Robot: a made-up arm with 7 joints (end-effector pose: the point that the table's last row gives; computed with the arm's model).
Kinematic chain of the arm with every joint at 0, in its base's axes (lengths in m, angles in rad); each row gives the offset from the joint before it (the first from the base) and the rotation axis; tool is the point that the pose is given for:
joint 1: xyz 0 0 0.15 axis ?
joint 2: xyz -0.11 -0.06 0 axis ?
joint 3: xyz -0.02 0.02 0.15 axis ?
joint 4: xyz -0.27 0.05 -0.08 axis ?
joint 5: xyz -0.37 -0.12 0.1 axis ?
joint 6: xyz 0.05 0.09 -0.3 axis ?
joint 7: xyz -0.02 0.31 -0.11 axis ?
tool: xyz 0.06 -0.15 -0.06
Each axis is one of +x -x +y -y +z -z.
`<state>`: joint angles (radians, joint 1 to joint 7).
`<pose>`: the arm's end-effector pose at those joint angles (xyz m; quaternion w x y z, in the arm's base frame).
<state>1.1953 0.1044 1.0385 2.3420 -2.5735 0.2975 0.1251</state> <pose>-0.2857 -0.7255 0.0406 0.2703 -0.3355 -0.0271 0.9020</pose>
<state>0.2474 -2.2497 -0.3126 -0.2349 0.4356 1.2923 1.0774</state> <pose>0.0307 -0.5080 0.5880 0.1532 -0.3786 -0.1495 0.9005</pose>
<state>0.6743 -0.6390 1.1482 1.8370 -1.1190 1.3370 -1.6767</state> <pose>0.2144 0.3018 0.3565 0.0778 0.3549 0.2448 -0.8989</pose>
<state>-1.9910 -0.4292 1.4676 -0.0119 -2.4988 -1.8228 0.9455</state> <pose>-0.5799 0.3950 0.2004 0.1407 0.9681 -0.1995 0.0558</pose>
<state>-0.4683 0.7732 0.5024 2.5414 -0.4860 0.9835 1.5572</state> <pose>0.0781 0.0311 0.1285 0.5051 -0.2110 0.6695 -0.5020</pose>
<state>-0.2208 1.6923 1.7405 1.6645 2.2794 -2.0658 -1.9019</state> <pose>-0.5753 -0.0137 -0.2285 0.0605 0.9945 0.0854 -0.0005</pose>
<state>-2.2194 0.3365 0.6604 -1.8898 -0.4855 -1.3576 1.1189</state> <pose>-0.3428 0.0562 0.3719 0.4084 -0.2984 0.7490 0.4280</pose>
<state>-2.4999 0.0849 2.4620 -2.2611 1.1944 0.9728 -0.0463</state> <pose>0.2044 0.3493 -0.1865 0.2158 -0.3400 -0.7829 0.4742</pose>
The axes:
joint 1: +x
joint 2: -y
joint 3: +x
joint 4: -z
joint 5: -x
joint 6: -x
joint 7: -x

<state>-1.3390 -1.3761 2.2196 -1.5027 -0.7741 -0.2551 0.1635</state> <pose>-0.2069 0.6741 0.1608 0.7853 0.5291 -0.2816 0.1555</pose>
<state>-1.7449 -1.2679 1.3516 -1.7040 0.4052 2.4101 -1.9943</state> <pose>-0.0349 -0.3853 0.0746 0.8484 -0.4713 0.0350 0.2385</pose>
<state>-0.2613 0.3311 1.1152 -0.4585 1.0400 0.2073 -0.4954</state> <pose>-0.2473 0.0049 -0.4711 0.9265 0.0308 -0.3140 0.2050</pose>
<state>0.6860 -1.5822 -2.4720 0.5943 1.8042 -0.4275 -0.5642</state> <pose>0.4450 -0.5131 0.8505 0.3722 -0.7283 -0.3701 0.4404</pose>
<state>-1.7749 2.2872 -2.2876 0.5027 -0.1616 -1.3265 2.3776</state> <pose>0.2936 -0.3278 0.2993 0.2732 0.0255 0.7766 0.5670</pose>
